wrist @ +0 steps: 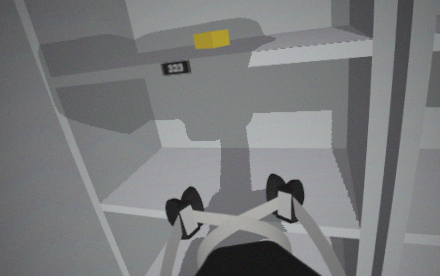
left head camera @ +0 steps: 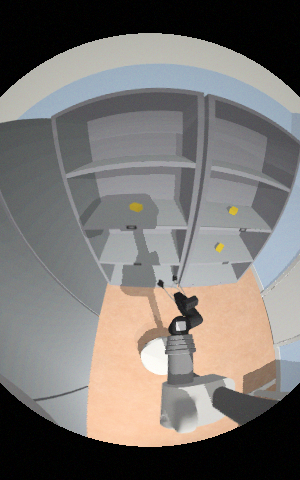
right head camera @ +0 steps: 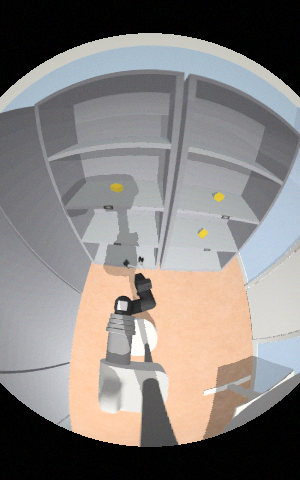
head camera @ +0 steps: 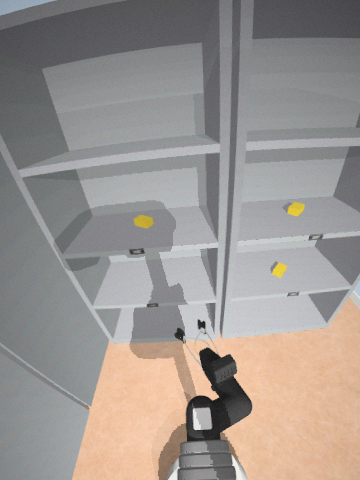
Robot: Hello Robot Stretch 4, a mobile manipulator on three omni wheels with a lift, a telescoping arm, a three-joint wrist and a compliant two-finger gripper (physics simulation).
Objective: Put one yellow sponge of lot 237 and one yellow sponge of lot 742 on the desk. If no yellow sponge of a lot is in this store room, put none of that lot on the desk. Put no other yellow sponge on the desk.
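Pixels of known places: gripper, fingertip midpoint: (wrist: 233, 196) (left head camera: 165, 278) (right head camera: 132, 258) (head camera: 188, 325); robot's base at its link origin: (left head camera: 161, 354) (right head camera: 137, 335).
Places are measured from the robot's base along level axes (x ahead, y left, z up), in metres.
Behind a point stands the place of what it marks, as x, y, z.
A yellow sponge (head camera: 143, 221) {1.074, 0.251, 1.007} (left head camera: 136, 207) {1.069, 0.244, 1.001} (right head camera: 116, 188) {1.065, 0.242, 0.999} (wrist: 211, 39) {1.062, 0.239, 0.989} lies in shadow on a left-unit shelf, above a small tag (head camera: 136, 251) {0.862, 0.268, 0.949} (wrist: 176, 67) {0.862, 0.263, 0.948}; in the wrist view its number is blurred, perhaps 323 or 333. A second yellow sponge (head camera: 296, 209) {1.067, -0.664, 1.006} (left head camera: 233, 210) {1.070, -0.666, 1.005} (right head camera: 219, 197) {1.063, -0.674, 1.003} lies on a right-unit shelf. A third yellow sponge (head camera: 279, 270) {1.024, -0.637, 0.552} (left head camera: 220, 247) {1.027, -0.655, 0.548} (right head camera: 203, 233) {1.025, -0.650, 0.552} lies one shelf lower there. No lot number is readable on the sponges. My gripper (head camera: 191, 329) {0.471, 0.022, 0.881} (left head camera: 168, 281) {0.471, 0.022, 0.881} (right head camera: 134, 261) {0.471, 0.022, 0.881} (wrist: 233, 196) {0.471, 0.022, 0.881} is open and empty, in front of the left unit, below its sponge in the wrist view.
The left shelf unit (head camera: 226, 100) {0.860, -0.175, 1.561} and the right shelf unit (head camera: 246, 100) {0.859, -0.245, 1.557} stand side by side. A lower left tag (head camera: 152, 305) {0.862, 0.267, 0.490} and two right-unit tags (head camera: 315, 236) {0.855, -0.668, 0.953} (head camera: 293, 294) {0.854, -0.674, 0.488} are too small to read. A large grey panel (head camera: 40, 310) {0.621, 0.755, 0.810} stands at the left.
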